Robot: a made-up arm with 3 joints.
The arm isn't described. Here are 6 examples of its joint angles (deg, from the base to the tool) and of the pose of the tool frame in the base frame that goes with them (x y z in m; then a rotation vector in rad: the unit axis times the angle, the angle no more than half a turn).
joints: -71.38 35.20 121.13
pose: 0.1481 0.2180 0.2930 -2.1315 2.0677 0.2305
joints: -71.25 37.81 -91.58
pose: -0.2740 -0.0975 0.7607 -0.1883 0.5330 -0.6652
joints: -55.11 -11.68 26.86
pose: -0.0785 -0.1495 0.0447 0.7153 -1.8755 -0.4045
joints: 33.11 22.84 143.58
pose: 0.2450 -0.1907 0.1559 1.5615 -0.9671 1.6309
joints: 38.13 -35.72 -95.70
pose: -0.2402 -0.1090 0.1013 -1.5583 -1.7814 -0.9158
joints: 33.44 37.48 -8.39
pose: -0.4592 -0.2606 0.3935 -0.8127 -0.9228 -0.0922
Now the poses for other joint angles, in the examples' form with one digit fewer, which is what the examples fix.
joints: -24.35 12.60 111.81
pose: 0.244 -0.100 0.151 1.624 -1.952 0.943
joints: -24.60 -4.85 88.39
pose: 0.239 -0.243 0.184 1.161 -2.037 0.932
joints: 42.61 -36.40 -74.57
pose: -0.281 -0.247 0.165 -1.472 -1.959 -0.402
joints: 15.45 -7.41 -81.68
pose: -0.346 0.037 0.225 -1.376 -1.081 -0.944
